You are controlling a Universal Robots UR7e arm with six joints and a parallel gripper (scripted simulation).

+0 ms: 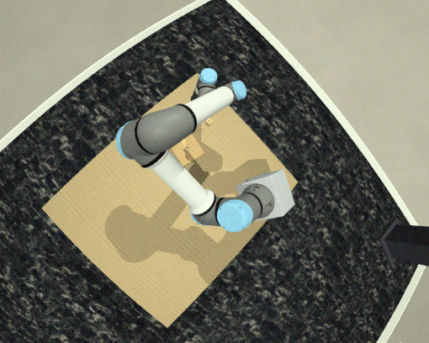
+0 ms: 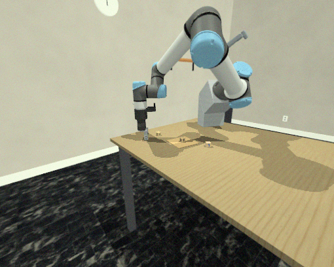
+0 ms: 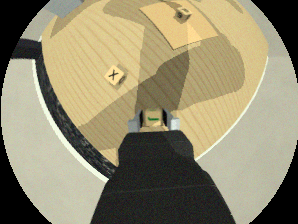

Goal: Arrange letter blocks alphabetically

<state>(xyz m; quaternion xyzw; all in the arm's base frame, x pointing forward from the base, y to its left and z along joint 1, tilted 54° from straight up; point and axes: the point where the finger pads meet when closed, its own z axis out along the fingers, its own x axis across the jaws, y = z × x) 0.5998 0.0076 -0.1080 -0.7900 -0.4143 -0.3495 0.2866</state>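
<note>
The mat lies 16 cm to the left of my hand, 16 cm behind it and 2 cm below it.
</note>
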